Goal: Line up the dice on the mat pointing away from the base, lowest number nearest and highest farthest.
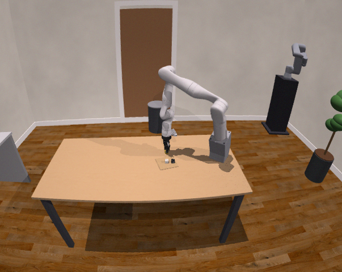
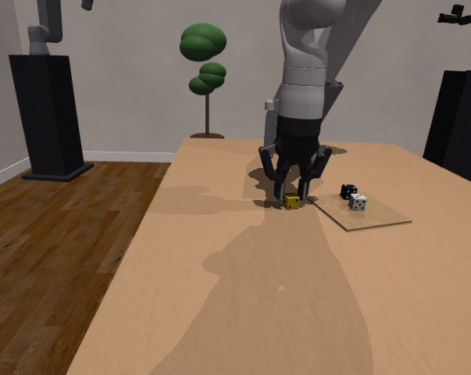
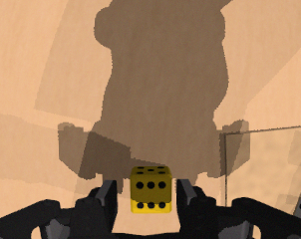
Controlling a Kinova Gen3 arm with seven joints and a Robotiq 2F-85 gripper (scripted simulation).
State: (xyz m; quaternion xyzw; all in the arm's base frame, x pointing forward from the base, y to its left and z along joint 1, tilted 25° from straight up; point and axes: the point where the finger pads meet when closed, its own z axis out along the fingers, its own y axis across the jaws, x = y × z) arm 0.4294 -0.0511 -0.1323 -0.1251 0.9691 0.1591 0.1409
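My gripper is now 20 mm above the yellow die. Round my hand: white die (10 mm behind, 130 mm to the left, 20 mm below); then tan mat (10 mm behind, 130 mm to the left, 30 mm below); then black die (60 mm behind, 130 mm to the left, 20 mm below).
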